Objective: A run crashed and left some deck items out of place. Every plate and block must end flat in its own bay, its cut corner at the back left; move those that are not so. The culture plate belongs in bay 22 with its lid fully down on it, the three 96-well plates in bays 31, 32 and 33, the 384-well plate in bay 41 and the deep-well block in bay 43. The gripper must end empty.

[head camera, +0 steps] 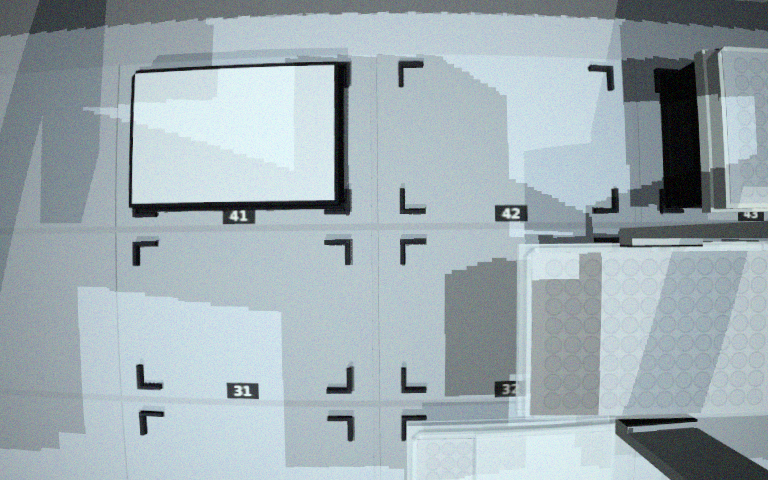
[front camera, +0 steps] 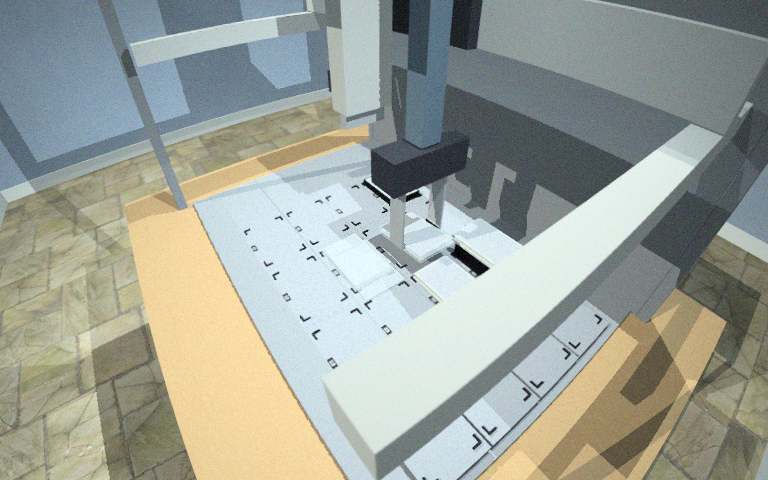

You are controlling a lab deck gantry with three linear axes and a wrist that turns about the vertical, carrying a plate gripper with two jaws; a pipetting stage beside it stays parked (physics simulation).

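Places are measured from the robot's base along level axes (x right, y back, z down), in centimetres.
Pixels of known places: gripper, fingertip midpoint: point(head camera: 653, 331) point(front camera: 415, 234); robot's base at its link origin: point(front camera: 245, 232).
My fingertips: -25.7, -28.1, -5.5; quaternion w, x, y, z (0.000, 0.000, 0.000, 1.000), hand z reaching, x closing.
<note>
For each thing: its top centre in the pictures, then the offset to it from my fingertips, as dx, dy, dz. "spot": a spot on its surface instead.
- 96-well plate at its top centre: point(head camera: 669, 337) point(front camera: 415, 229) +0.0, +0.1, -1.2
- 384-well plate at its top centre: point(head camera: 230, 134) point(front camera: 390, 184) -10.7, +21.7, +4.0
- lidded culture plate at its top centre: point(front camera: 366, 265) +10.7, +1.6, +3.2
- pale plate at its top centre: point(front camera: 453, 283) +0.0, -11.1, +4.0
- black body at its top centre: point(head camera: 719, 126) -10.5, -5.0, +1.3
- pale welled top at a spot on its surface: point(head camera: 747, 124) spot: -10.2, -5.4, -0.1
- bay 31 at a spot on its surface: point(head camera: 242, 390) spot: +4.6, +21.7, +5.5
- bay 42 at a spot on its surface: point(head camera: 510, 213) spot: -6.1, +5.4, +5.5
My gripper point(front camera: 417, 234) point(head camera: 656, 331) is shut on a 96-well plate point(front camera: 425, 238) point(head camera: 685, 339), its jaws at the two long edges. The plate hangs level, slightly above the deck, over the right part of bay 32. The 384-well plate point(head camera: 232, 133), white with a black rim, lies in bay 41. The lidded culture plate point(front camera: 357, 259) point(head camera: 509, 452) is at bay 22; its lid looks offset in the front view. Another pale plate point(front camera: 444, 277) is at bay 33. At bay 43 a black body point(head camera: 681, 141) carries a pale welled top point(head camera: 747, 124); whether these are stacked items I cannot tell. Cut corners are unclear.
Corner marks and the labels of bay 31 point(head camera: 242, 390) and bay 42 point(head camera: 510, 213) show in the head view. The parked pipetting stage point(front camera: 357, 62) stands beside the gripper column. A pale gantry beam point(front camera: 509, 300) crosses the front view and hides part of the deck.
</note>
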